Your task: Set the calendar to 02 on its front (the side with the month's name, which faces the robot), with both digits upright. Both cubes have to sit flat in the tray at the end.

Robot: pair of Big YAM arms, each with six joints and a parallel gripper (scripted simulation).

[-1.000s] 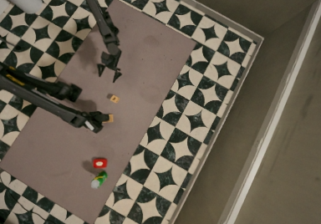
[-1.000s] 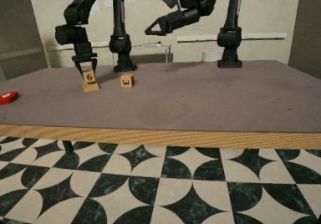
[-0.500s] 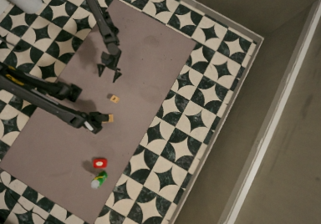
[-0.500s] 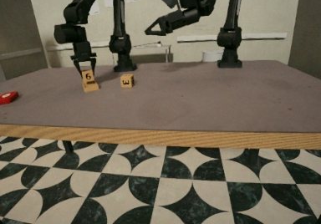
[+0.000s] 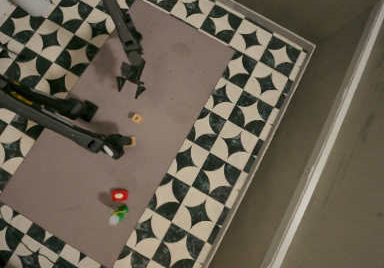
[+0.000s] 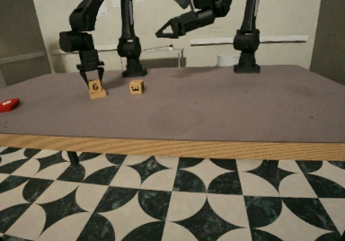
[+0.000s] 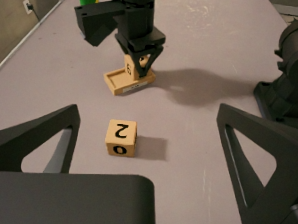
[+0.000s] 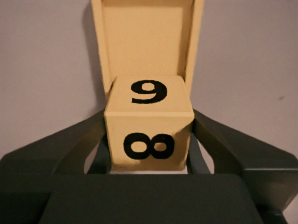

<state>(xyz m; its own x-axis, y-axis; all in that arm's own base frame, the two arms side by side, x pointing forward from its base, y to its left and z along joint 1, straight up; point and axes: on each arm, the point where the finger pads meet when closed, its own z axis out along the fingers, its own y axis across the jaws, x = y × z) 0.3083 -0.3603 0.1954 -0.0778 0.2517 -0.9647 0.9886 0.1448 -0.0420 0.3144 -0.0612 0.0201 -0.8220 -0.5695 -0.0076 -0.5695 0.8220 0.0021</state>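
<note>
Now: right hand 20 mm short of the wooden tray, 20 mm above it and 10 mm to the right of it. The rest, counted from my right hand: cube: 180 mm to the left, 10 mm below, 10 mm ahead; then red block: 280 mm to the right, 140 mm ahead, 10 mm below; then white bottle: 360 mm to the right, 210 mm ahead, 30 mm above.
</note>
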